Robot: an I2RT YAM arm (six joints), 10 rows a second.
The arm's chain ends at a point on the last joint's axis. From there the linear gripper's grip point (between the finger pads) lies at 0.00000 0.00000 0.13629 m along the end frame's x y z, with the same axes.
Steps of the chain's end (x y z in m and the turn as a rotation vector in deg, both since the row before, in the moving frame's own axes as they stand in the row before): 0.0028, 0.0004, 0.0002, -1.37, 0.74, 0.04; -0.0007, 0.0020, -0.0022, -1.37, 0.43, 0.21; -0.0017, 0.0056, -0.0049, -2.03, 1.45, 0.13; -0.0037, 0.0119, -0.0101, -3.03, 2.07, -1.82
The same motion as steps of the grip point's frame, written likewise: 0.0046, 0.0037, 0.0001, -1.37, 0.74, 0.04; 0.0003, 0.0053, -0.0022, -1.37, 0.43, 0.21; 0.0017, 0.0104, -0.0050, -2.03, 1.45, 0.13; 0.0013, 0.0190, -0.0104, -3.03, 2.07, -1.82
